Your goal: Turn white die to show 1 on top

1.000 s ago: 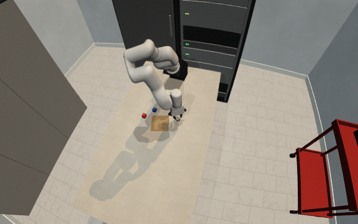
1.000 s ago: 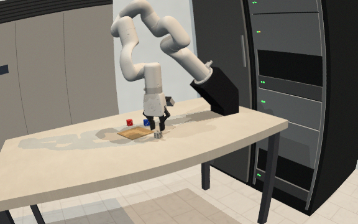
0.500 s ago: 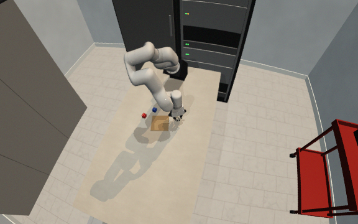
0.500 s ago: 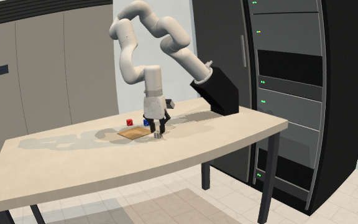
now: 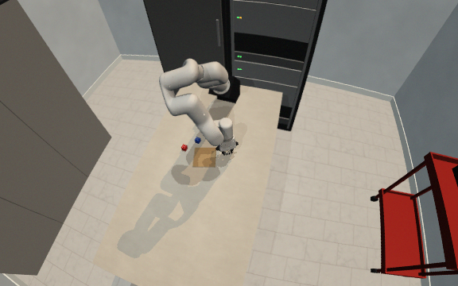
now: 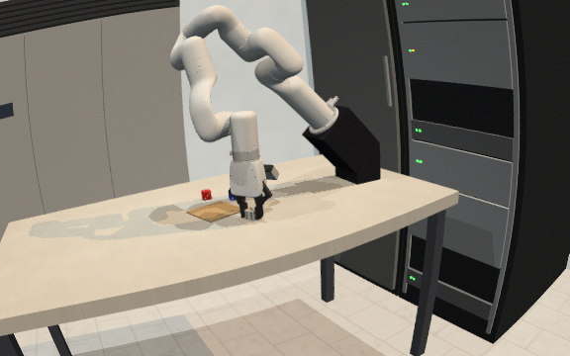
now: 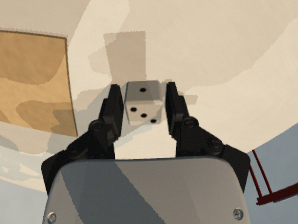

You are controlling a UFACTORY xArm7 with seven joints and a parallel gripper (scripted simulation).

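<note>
My gripper is now 1 cm above the white die. From my hand the other things lie so: red die (27 cm to the right, 9 cm ahead, 1 cm below); blue die (22 cm to the right, 1 cm below); brown mat (12 cm to the right, 9 cm ahead, 2 cm below).
</note>
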